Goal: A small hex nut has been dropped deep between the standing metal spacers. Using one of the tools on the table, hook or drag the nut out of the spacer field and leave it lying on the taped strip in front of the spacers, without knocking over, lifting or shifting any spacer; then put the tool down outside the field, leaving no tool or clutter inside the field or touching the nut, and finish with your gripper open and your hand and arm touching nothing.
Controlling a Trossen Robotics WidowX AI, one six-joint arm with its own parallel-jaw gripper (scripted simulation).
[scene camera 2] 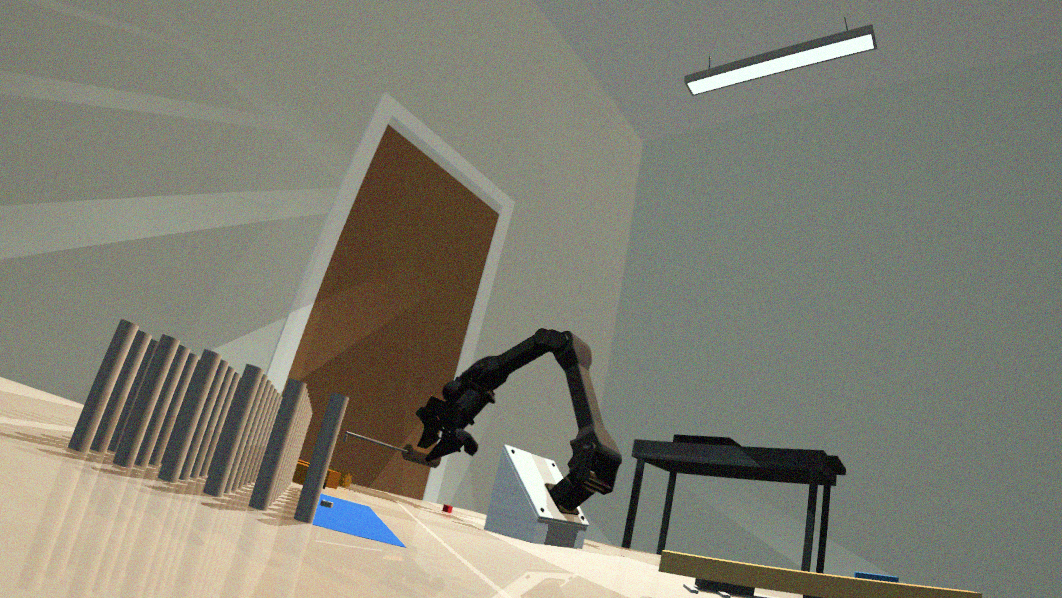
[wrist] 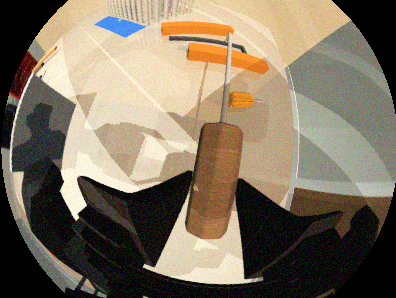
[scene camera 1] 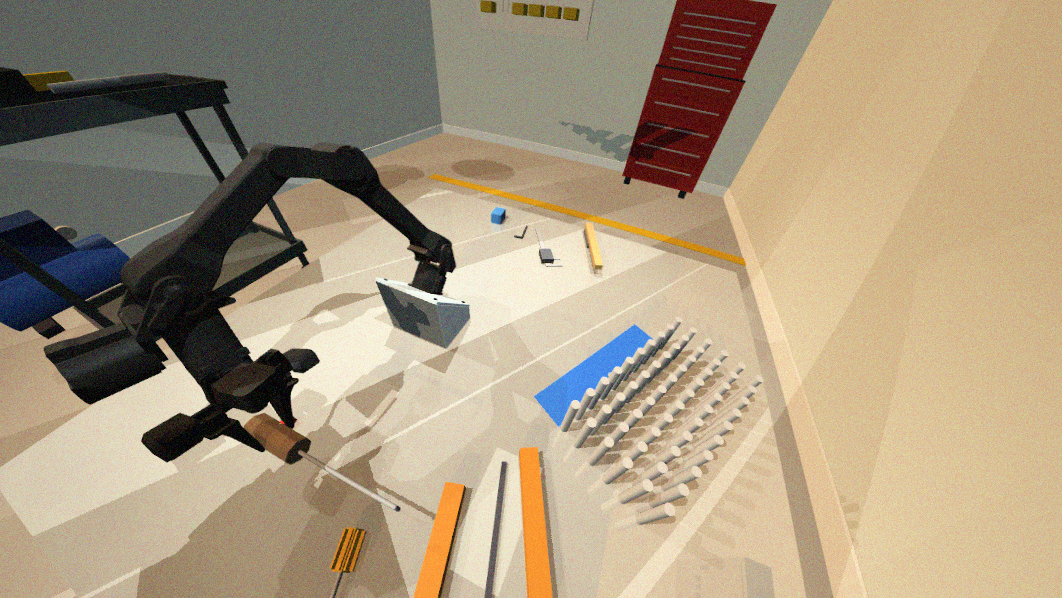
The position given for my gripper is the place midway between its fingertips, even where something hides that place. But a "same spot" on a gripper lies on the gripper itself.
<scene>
my gripper: scene camera 2 421,456; wrist; scene camera 1
same spot on my gripper: (wrist: 276,243) = (scene camera 1: 230,419)
</scene>
